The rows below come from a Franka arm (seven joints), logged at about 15 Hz.
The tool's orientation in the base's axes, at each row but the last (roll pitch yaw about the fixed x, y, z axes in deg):
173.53, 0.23, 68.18
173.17, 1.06, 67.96
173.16, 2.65, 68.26
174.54, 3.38, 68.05
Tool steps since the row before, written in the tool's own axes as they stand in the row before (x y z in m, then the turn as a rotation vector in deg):
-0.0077, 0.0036, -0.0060, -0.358, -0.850, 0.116
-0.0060, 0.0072, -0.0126, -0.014, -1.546, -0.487
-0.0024, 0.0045, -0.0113, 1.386, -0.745, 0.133
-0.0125, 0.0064, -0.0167, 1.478, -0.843, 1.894
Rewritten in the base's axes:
-0.0002, -0.0082, 0.0064, -0.905, -0.024, -0.210
0.0031, -0.0075, 0.0135, -1.480, 0.590, 0.300
0.0022, -0.0029, 0.0119, -0.163, 1.545, -0.285
0.0002, -0.0124, 0.0179, -0.103, 1.507, -2.049

